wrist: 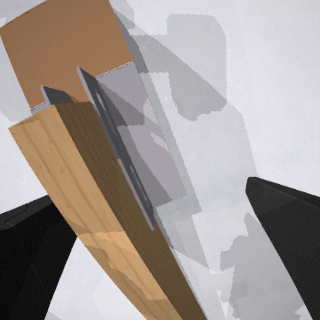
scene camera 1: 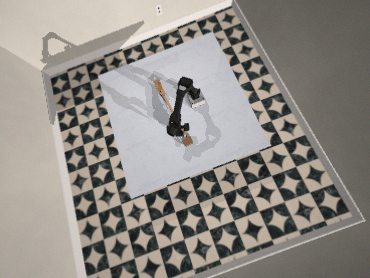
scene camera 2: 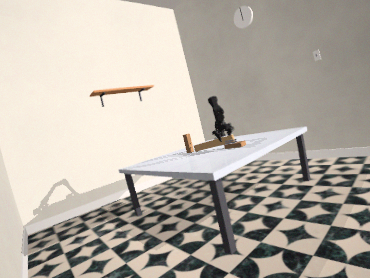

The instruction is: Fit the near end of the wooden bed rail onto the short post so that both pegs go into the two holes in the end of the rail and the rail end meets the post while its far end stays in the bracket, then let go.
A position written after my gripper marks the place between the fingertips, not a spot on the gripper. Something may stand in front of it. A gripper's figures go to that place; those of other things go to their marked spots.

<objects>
My gripper [wrist: 169, 186] is 0.10 m from the lens. A wooden bed rail [wrist: 64, 144]: 0.06 m from the lens. A grey metal bracket [wrist: 118, 97]: 0.12 m from the lens. The marked spots on the grey metal bracket and the wooden bed rail are 0.07 m apart.
</objects>
